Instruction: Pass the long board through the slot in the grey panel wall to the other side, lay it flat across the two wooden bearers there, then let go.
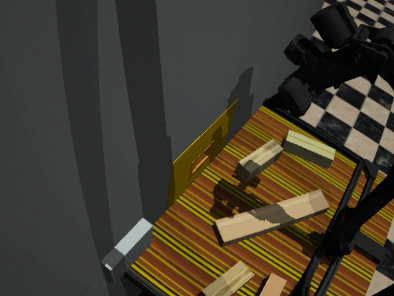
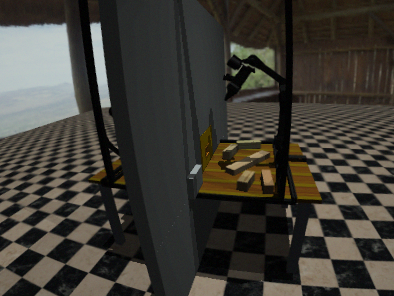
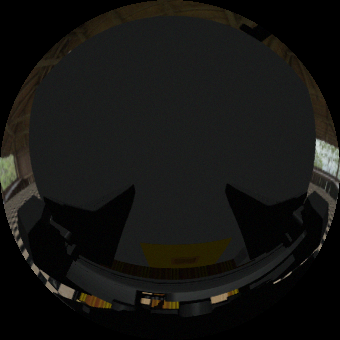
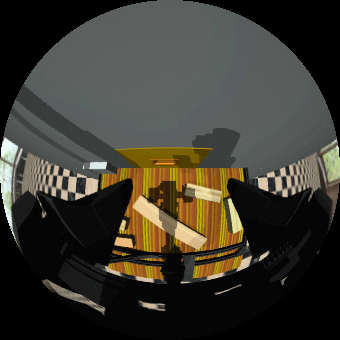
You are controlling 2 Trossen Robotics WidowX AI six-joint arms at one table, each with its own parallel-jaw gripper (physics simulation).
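Places are measured from the left arm's base along level axes (x right, y ahead, z up), in centimetres.
Where they show: left gripper, fingertip midpoint: (image 3: 181,188); right gripper, fingertip midpoint: (image 1: 277,91) (image 2: 226,99) (image 4: 181,183); right arm's base, link origin: (image 1: 333,248) (image 4: 172,261).
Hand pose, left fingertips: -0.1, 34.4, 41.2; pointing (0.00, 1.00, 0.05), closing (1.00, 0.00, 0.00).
Note:
After its pixels a point has its place, as x, y, z.
The long board (image 1: 295,206) @[-4.0, 75.8, 1.3] (image 2: 240,166) @[12.1, 68.4, 1.3] (image 4: 187,236) @[-5.8, 77.8, 1.3] lies flat and slantwise on the striped table, on the right arm's side. The slot (image 1: 201,162) @[2.8, 48.2, 4.3] (image 3: 185,260) @[4.2, 44.1, 4.4] (image 4: 165,162) @[3.1, 47.9, 4.4] is a small opening in a yellow plate (image 1: 180,175) @[12.9, 48.3, 9.5] (image 2: 203,150) @[11.0, 48.1, 9.3] (image 3: 155,252) @[-6.0, 43.1, 13.2] (image 4: 135,153) @[11.8, 48.3, 15.0] low on the grey panel wall (image 1: 200,60) @[12.8, 48.3, 43.8] (image 2: 150,100) @[64.4, 48.2, 44.3] (image 3: 170,100) @[-1.1, 43.2, 51.8] (image 4: 170,75) @[1.0, 48.3, 38.8]. My right gripper (image 2: 228,95) @[0.0, 59.7, 35.5] (image 4: 181,183) @[0.0, 59.7, 35.5] is open and empty, high above the table. My left gripper (image 3: 181,188) @[-0.1, 34.4, 41.2] is open and empty, facing the wall's other side. Pale wood bits show behind the left gripper's body; I cannot tell if they are the bearers.
Short wooden blocks (image 1: 260,160) @[-9.7, 60.3, 3.1] (image 1: 309,147) @[-25.1, 70.3, 2.8] (image 1: 227,280) @[25.5, 71.9, 2.8] (image 1: 273,286) @[20.3, 81.9, 2.5] lie around the board. A light grey block (image 1: 134,242) @[33.0, 50.8, 8.1] (image 2: 195,175) @[37.7, 51.2, 7.7] (image 4: 95,165) @[32.9, 49.9, 8.0] juts from the wall beside the table. Black frame bars cross the table behind the board.

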